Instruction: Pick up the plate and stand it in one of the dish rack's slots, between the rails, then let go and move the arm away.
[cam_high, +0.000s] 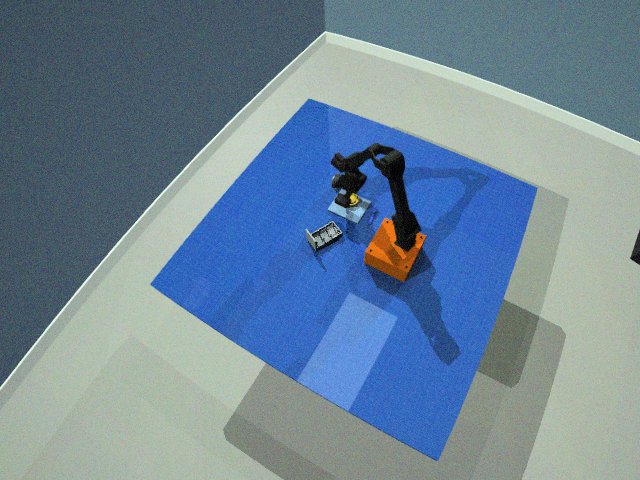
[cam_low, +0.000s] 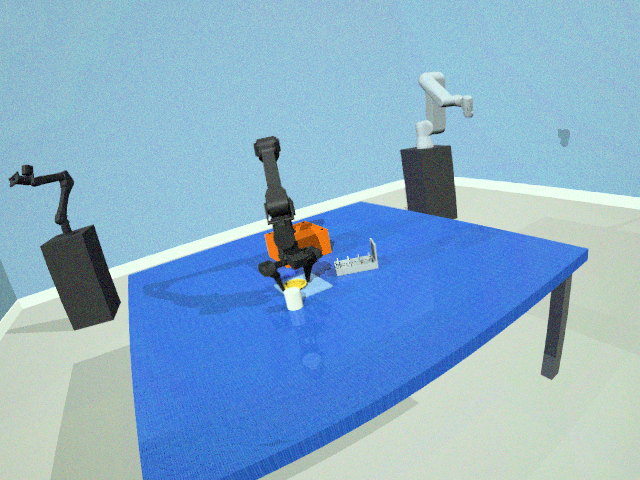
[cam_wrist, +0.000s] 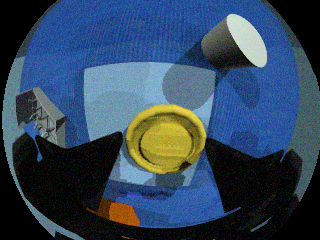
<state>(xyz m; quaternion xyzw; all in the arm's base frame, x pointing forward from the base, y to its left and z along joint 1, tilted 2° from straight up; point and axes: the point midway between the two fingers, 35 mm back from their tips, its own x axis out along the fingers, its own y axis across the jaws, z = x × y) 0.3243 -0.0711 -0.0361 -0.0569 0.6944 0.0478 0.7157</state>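
Right now my gripper tip is 2 cm to the right of the pale blue mat, 1 cm past it and 1 cm above it. Also, from my gripper tip: white cup 10 cm ahead, 3 cm to the right, 1 cm above; then grey dish rack 21 cm to the left, 3 cm behind, 1 cm above; then yellow plate right at my gripper tip.
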